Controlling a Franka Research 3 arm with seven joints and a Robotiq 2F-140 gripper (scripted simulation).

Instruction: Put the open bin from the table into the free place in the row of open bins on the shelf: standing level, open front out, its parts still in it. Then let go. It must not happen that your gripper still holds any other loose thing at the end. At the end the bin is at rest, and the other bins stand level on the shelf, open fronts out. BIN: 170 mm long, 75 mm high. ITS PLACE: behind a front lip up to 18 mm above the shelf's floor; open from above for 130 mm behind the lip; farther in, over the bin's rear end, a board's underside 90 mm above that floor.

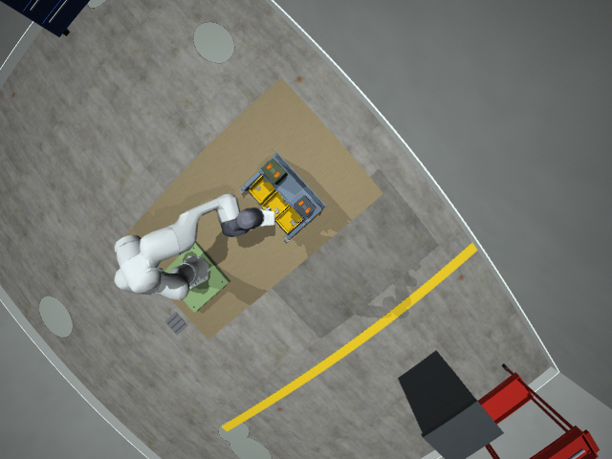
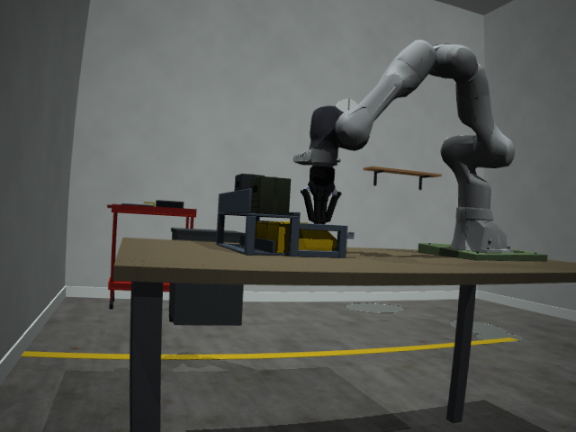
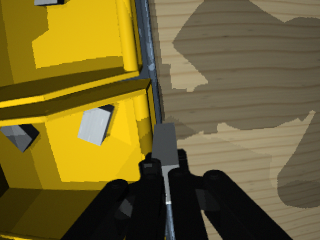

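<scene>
My gripper is now 4 cm above the shelf lip and 1 cm to the right of it. From my hand the other things lie so: shelf board (20 cm ahead, 5 cm above, 1 cm to the left).
</scene>
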